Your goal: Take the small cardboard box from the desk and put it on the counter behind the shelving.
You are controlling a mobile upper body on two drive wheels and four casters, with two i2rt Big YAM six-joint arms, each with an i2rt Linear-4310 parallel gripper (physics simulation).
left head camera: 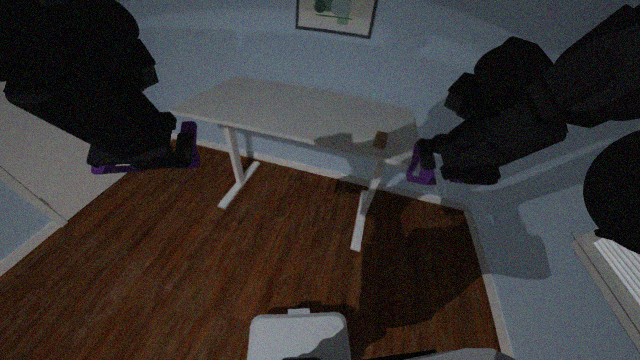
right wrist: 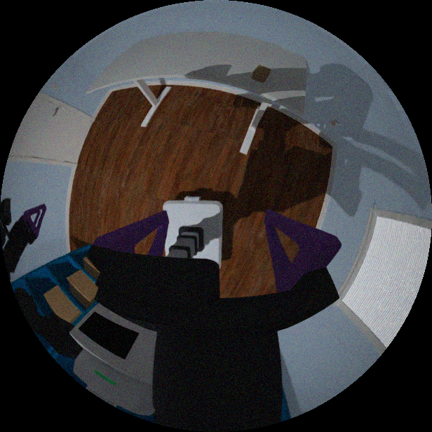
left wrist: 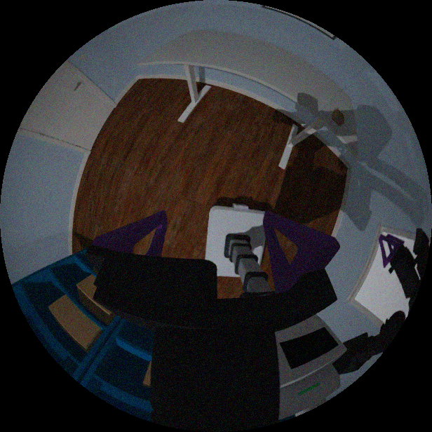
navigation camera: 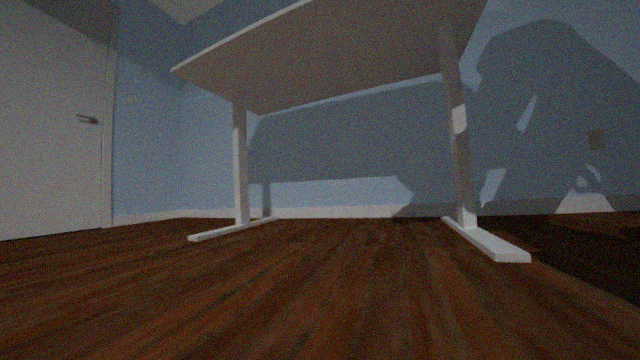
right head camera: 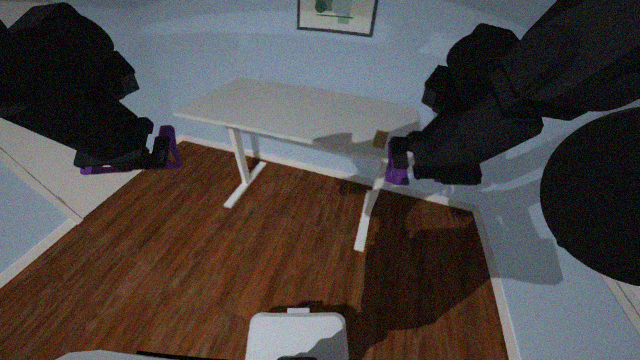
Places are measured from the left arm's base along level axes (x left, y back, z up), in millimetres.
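Pixels of known places: left gripper, fingertip midpoint: (left head camera: 170, 165) (right head camera: 156, 166); right gripper, fingertip midpoint: (left head camera: 429, 177) (right head camera: 411, 177).
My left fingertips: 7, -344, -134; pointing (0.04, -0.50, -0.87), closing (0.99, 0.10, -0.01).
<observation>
Ahead of a thing's pixels: the offset from my left fingertips to its top centre, as dx, dy, dz. "spot": to the spot under its first point.
The small brown cardboard box @(-636, -594, -276) (left head camera: 381, 140) (right head camera: 380, 139) (left wrist: 338, 117) (right wrist: 261, 73) sits near the right end of the pale desk (left head camera: 280, 107) (right head camera: 300, 107) (left wrist: 225, 50) (right wrist: 200, 50) (navigation camera: 325, 55), in shadow. My left gripper (left head camera: 150, 157) (right head camera: 131, 160) (left wrist: 214, 215) is open and empty, apart from the desk, to the left in the head views. My right gripper (left head camera: 442, 175) (right head camera: 417, 175) (right wrist: 216, 215) is open and empty, apart from the box, to its right in the head views. Blue shelving (left wrist: 102, 350) (right wrist: 50, 267) holding cardboard boxes shows at the lower left of the wrist views. The counter does not show in these views.
My white base (left head camera: 295, 332) (right head camera: 295, 332) stands on the wood floor in front of the desk. The desk's legs @(spot: +341, -1197, -861) (navigation camera: 240, 165) have feet that stick out along the floor. A door (navigation camera: 55, 150) is at the left. A wall and a window blind (right wrist: 395, 275) are at the right.
</observation>
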